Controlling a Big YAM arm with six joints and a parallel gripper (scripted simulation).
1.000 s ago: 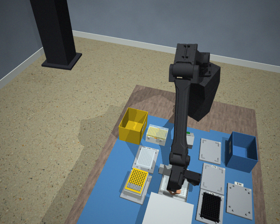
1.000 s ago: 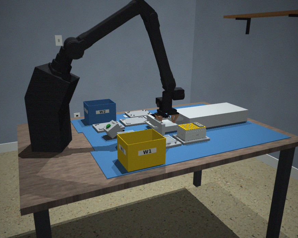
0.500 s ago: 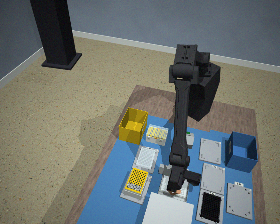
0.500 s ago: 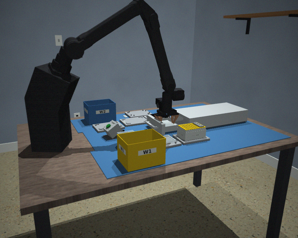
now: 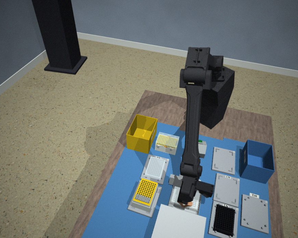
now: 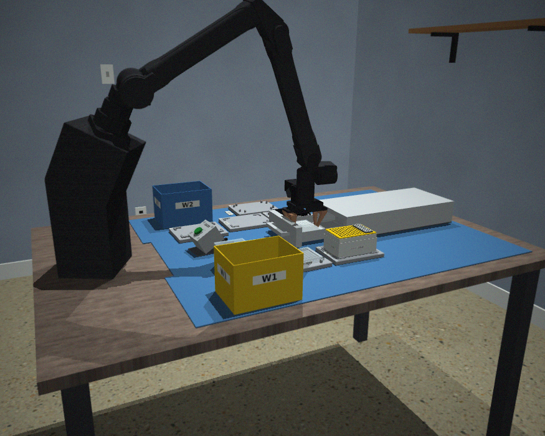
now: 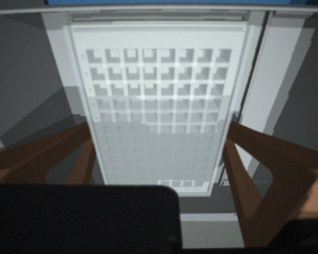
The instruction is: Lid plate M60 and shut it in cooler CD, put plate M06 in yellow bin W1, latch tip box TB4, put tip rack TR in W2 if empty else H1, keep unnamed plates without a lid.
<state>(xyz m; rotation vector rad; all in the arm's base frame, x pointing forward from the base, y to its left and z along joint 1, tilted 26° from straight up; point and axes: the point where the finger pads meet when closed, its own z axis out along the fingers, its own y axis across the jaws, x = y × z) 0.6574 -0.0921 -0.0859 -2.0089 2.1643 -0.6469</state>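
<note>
Now: the white assay plate right at my hand. The rest, counted from my hand: cooler drawer: 3 cm ahead; then nest N2: 19 cm to the right, 3 cm ahead, 2 cm below; then clear plate lid: right at my hand.
</note>
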